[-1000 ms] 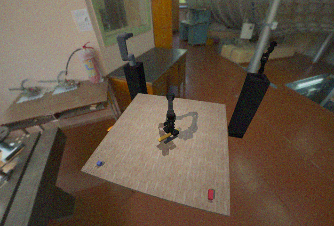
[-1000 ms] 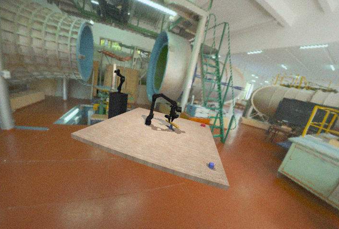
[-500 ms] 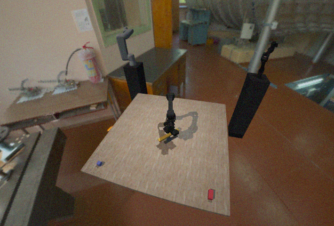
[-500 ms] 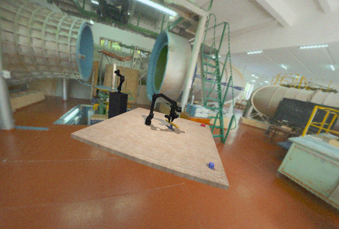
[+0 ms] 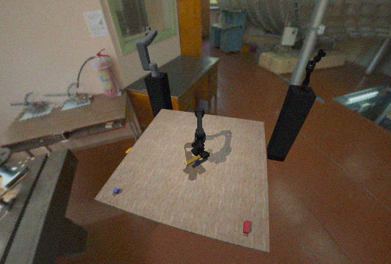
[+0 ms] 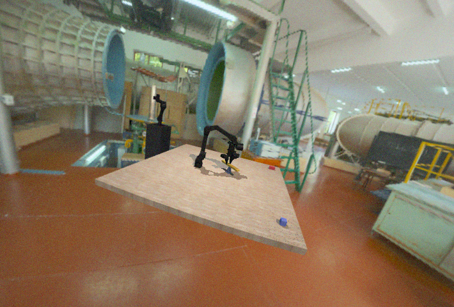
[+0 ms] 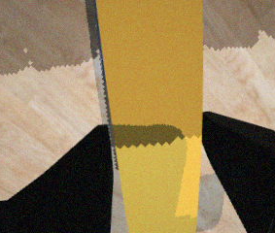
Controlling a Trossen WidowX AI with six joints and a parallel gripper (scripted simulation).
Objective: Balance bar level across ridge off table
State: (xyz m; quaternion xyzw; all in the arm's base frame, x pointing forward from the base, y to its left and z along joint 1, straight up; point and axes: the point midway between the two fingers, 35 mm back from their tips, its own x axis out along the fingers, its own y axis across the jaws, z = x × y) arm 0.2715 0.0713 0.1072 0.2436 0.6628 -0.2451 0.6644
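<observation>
The yellow bar lies 20 mm to the right of my gripper tip and 20 mm ahead of it. Round my gripper tip: blue cube (570 mm to the right, 470 mm ahead, 60 mm below); red block (470 mm ahead, 430 mm to the left, 60 mm below).
</observation>
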